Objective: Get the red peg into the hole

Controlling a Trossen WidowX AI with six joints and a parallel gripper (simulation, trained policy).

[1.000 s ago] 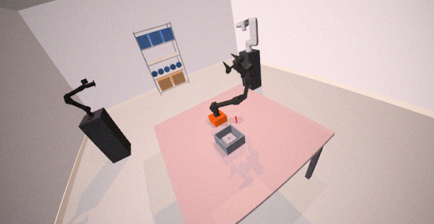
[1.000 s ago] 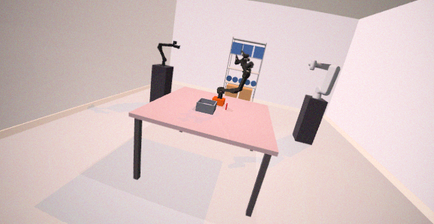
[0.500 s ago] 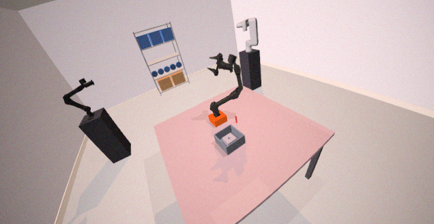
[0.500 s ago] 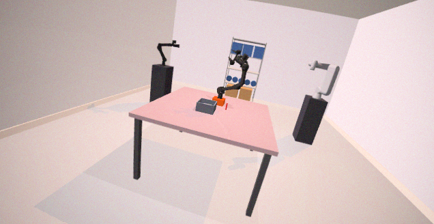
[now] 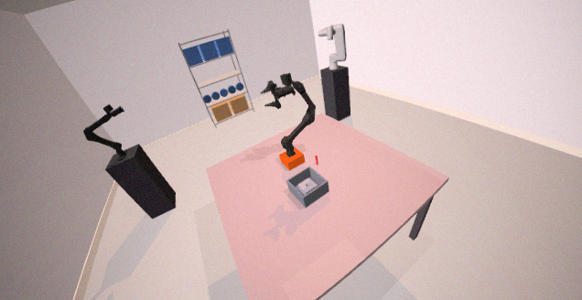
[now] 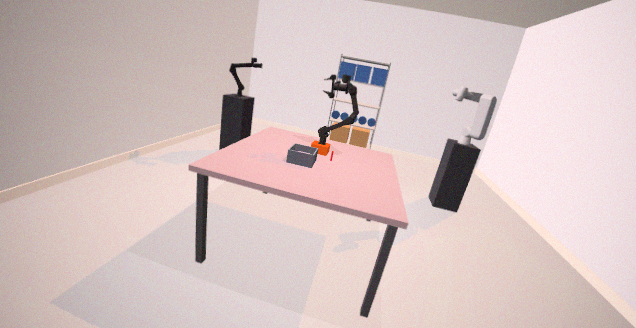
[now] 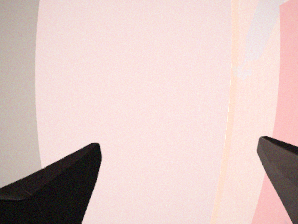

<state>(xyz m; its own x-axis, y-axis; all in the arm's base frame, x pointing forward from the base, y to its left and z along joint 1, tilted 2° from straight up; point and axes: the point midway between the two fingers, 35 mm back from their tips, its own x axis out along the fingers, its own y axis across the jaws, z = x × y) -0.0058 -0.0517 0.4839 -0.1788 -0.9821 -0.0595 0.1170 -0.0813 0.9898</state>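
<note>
The red peg lies 51 cm below my gripper tip, 21 cm to the left of it and 19 cm ahead of it. Also, from my gripper tip: grey box (53 cm below, 37 cm ahead, 2 cm to the left).
</note>
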